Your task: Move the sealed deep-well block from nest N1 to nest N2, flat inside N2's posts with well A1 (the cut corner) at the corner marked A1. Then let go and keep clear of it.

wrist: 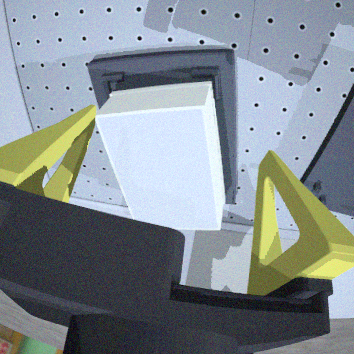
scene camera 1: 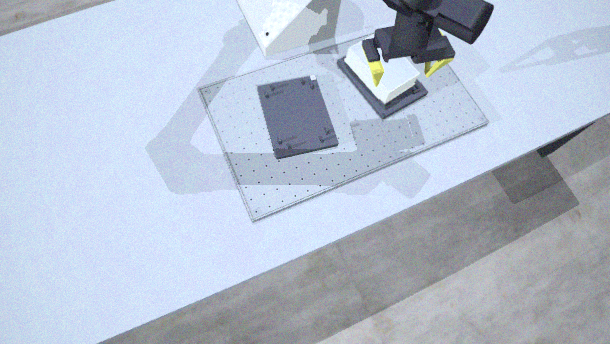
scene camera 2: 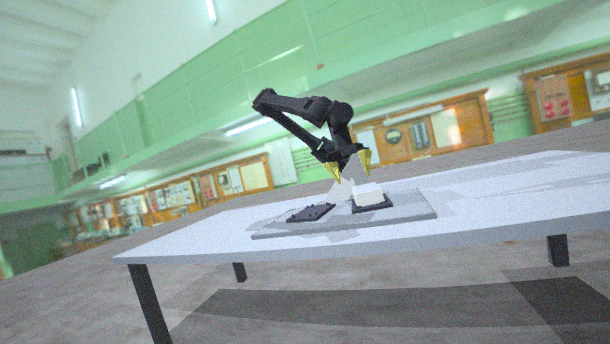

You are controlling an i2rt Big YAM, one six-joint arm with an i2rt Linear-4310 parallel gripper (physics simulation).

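Places are measured from the arm's base along level axes (x ahead, y left, z up), in centimetres.
Pixels of known places: gripper, fingertip midpoint: (wrist: pixel 181 134) (scene camera 1: pixel 400 79) (scene camera 2: pixel 353 180); arm's base, link origin: (scene camera 2: pixel 348 167).
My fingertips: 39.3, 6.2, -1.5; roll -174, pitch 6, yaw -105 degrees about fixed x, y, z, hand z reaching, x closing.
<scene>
For each thing: its top centre in the pictures, then the offset to it from my fingertips, as dx, dy, dz.
- sealed deep-well block, top centre: (wrist: pixel 162 181) (scene camera 1: pixel 384 59) (scene camera 2: pixel 365 186) -7.6, +2.2, -4.0
- dark nest N1, top centre: (wrist: pixel 167 144) (scene camera 1: pixel 383 73) (scene camera 2: pixel 369 199) -6.9, +2.7, -8.1
- dark nest N2, top centre: (scene camera 1: pixel 297 110) (scene camera 2: pixel 310 208) -5.8, -17.7, -7.7
- small white mark, top centre: (scene camera 1: pixel 313 77) -12.3, -10.9, -8.7
- perforated board, top centre: (wrist: pixel 281 121) (scene camera 1: pixel 346 104) (scene camera 2: pixel 340 210) -4.3, -7.2, -9.8
The sealed deep-well block (scene camera 1: pixel 397 80) (scene camera 2: pixel 367 194) (wrist: pixel 165 165) is a white box that sits in the dark nest N1 (scene camera 1: pixel 405 104) (scene camera 2: pixel 372 208) (wrist: pixel 230 100). I cannot make out its cut corner. My gripper (scene camera 1: pixel 402 80) (scene camera 2: pixel 353 179) (wrist: pixel 181 134) is open and empty, with yellow fingertips above the block. In the wrist view the fingers stand wide on either side of it, apart from it. The dark nest N2 (scene camera 1: pixel 300 117) (scene camera 2: pixel 311 213) (wrist: pixel 335 165) is empty, with small posts near its corners. A small white mark (scene camera 1: pixel 313 78) is at one N2 corner.
Both nests stand on a perforated board (scene camera 1: pixel 280 195) (scene camera 2: pixel 412 202) (wrist: pixel 190 25) with small holes. A white wedge-shaped object (scene camera 1: pixel 285 25) (scene camera 2: pixel 340 191) stands behind the board. The table's front edge runs diagonally below the board in scene camera 1.
</scene>
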